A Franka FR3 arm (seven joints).
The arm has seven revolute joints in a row. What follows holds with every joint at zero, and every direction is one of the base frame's.
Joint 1 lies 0.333 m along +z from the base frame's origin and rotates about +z.
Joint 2 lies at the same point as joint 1 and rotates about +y.
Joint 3 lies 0.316 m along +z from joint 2 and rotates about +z.
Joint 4 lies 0.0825 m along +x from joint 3 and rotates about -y.
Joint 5 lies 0.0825 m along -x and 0.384 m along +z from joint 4 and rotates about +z.
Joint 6 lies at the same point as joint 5 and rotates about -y.
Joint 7 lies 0.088 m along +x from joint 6 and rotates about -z.
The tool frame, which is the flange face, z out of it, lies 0.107 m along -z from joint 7; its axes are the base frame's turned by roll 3.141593, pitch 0 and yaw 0 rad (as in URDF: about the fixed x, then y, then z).
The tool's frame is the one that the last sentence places.
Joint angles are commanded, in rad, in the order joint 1, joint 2, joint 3, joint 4, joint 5, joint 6, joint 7. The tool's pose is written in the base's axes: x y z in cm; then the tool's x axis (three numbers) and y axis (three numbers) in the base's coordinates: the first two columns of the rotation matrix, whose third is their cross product. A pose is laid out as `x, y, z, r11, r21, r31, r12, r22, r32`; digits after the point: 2 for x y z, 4 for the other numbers.
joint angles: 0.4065, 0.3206, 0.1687, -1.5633, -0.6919, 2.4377, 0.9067
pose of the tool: 59.60, 36.56, 52.55, 0.7266, 0.0554, 0.6849, 0.0350, -0.9984, 0.0436
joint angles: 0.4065, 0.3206, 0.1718, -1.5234, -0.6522, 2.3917, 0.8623
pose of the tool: 59.86, 36.39, 54.14, 0.7372, 0.0550, 0.6734, 0.0323, -0.9984, 0.0463
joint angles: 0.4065, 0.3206, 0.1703, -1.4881, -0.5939, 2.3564, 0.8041
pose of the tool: 60.12, 36.09, 55.56, 0.7527, 0.0560, 0.6560, 0.0405, -0.9984, 0.0388
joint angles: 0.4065, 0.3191, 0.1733, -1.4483, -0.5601, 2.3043, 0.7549
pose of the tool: 60.18, 35.84, 57.14, 0.7644, 0.0673, 0.6412, 0.0469, -0.9977, 0.0488
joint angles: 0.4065, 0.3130, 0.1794, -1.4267, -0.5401, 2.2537, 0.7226
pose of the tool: 59.91, 35.71, 58.11, 0.7789, 0.0795, 0.6221, 0.0506, -0.9967, 0.0640
